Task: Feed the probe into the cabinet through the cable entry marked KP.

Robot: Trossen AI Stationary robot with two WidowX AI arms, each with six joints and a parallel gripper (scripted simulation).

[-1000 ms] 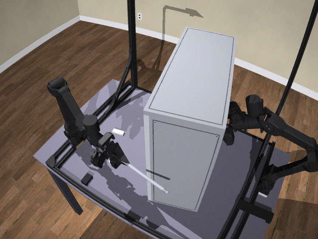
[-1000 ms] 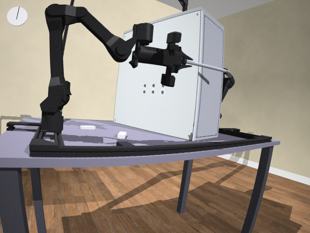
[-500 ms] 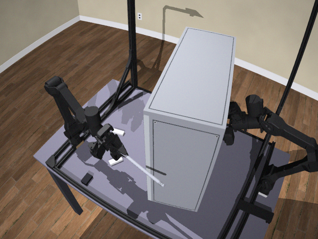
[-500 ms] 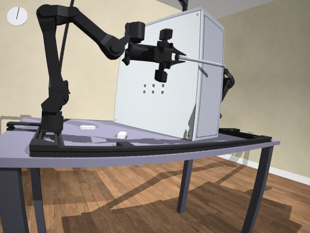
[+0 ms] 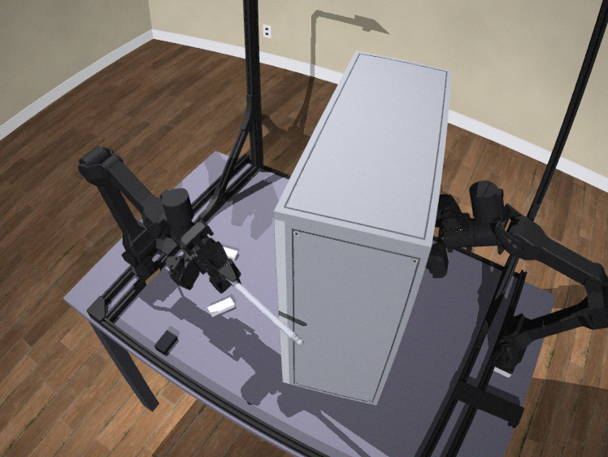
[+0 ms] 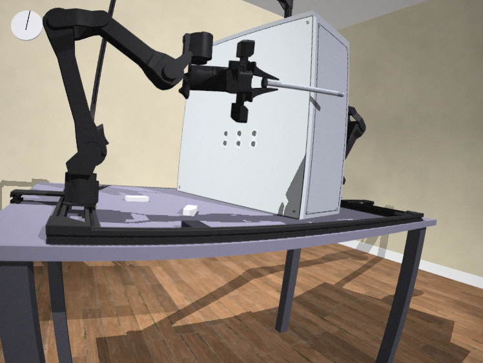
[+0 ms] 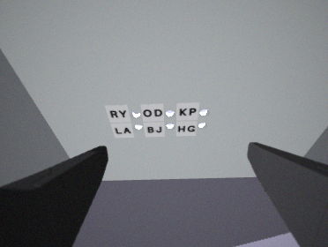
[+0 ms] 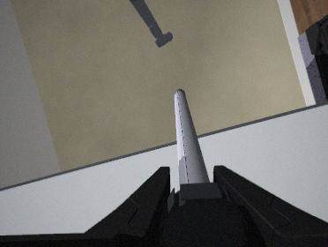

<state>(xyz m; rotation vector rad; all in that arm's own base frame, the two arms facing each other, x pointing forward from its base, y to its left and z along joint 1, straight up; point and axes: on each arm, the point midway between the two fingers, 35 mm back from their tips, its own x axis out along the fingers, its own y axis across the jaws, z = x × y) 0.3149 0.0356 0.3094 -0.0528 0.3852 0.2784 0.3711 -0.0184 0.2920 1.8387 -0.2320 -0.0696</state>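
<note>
The probe lies 5 cm ahead of my right hand, 9 cm to the left of it and 1 cm above it. Also, from my right hand: black block 5 cm ahead, 19 cm to the right, 30 cm below.
</note>
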